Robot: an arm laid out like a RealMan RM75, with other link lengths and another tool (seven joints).
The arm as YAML. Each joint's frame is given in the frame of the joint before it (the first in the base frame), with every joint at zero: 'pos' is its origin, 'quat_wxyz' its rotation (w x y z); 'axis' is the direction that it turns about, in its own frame. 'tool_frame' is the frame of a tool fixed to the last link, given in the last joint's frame.
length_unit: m
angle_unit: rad
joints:
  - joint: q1
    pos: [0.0, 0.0, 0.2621]
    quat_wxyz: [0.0, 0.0, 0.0, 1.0]
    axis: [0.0, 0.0, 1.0]
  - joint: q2
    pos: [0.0, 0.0, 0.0]
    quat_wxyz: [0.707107, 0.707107, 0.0, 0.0]
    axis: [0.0, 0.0, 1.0]
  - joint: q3
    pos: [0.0, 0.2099, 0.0]
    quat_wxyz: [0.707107, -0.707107, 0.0, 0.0]
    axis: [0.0, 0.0, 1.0]
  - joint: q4
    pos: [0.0, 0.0, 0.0]
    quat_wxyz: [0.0, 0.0, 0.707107, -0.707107]
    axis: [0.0, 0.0, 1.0]
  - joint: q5
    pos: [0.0, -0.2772, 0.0]
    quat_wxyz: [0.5, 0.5, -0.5, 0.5]
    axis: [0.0, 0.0, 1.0]
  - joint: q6
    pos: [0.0, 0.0, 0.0]
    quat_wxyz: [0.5, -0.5, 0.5, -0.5]
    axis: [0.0, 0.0, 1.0]
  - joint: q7
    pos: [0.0, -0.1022, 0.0]
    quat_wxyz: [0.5, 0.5, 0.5, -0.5]
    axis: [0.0, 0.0, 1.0]
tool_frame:
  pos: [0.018, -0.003, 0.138]
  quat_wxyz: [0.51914, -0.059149, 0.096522, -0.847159]
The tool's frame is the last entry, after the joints.
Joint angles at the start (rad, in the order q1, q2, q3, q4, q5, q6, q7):
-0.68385, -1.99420, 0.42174, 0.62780, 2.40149, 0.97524, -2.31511
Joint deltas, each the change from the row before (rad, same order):
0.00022, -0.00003, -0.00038, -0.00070, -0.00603, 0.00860, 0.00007
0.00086, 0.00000, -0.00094, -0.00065, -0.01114, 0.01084, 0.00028
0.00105, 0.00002, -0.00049, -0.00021, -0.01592, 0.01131, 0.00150
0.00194, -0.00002, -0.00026, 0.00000, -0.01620, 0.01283, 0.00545
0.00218, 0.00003, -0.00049, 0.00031, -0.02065, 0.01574, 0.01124
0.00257, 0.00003, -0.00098, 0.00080, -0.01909, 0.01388, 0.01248
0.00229, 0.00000, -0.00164, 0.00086, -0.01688, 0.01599, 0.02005
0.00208, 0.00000, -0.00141, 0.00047, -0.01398, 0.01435, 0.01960
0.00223, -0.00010, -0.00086, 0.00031, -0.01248, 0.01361, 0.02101
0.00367, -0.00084, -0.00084, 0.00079, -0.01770, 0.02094, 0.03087
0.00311, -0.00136, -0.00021, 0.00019, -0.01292, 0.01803, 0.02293
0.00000, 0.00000, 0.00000, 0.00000, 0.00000, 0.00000, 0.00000
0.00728, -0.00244, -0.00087, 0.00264, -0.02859, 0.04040, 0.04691
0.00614, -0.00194, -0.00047, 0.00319, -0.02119, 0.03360, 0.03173
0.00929, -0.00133, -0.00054, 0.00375, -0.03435, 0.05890, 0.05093
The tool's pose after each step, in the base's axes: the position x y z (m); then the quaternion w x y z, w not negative. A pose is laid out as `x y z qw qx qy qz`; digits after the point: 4 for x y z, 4 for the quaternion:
-0.3701 0.5088 0.0569 0.1810 -0.7825 0.4820 0.3501
-0.3674 0.5084 0.0556 0.1847 -0.7843 0.4826 0.3433
-0.3638 0.5084 0.0548 0.1903 -0.7857 0.4833 0.3360
-0.3604 0.5081 0.0539 0.1952 -0.7862 0.4855 0.3288
-0.3559 0.5080 0.0532 0.2015 -0.7852 0.4899 0.3208
-0.3522 0.5078 0.0532 0.2074 -0.7835 0.4941 0.3144
-0.3483 0.5074 0.0530 0.2119 -0.7796 0.5018 0.3091
-0.3450 0.5069 0.0527 0.2153 -0.7755 0.5093 0.3048
-0.3420 0.5062 0.0523 0.2179 -0.7708 0.5174 0.3012
-0.3375 0.5049 0.0514 0.2214 -0.7636 0.5296 0.2958
-0.3339 0.5033 0.0498 0.2236 -0.7583 0.5391 0.2903
-0.3339 0.5033 0.0498 0.2236 -0.7583 0.5391 0.2903
-0.3257 0.4998 0.0478 0.2301 -0.7464 0.5588 0.2787
-0.3192 0.4966 0.0466 0.2355 -0.7376 0.5729 0.2687
-0.3077 0.4909 0.0453 0.2451 -0.7218 0.5966 0.2511

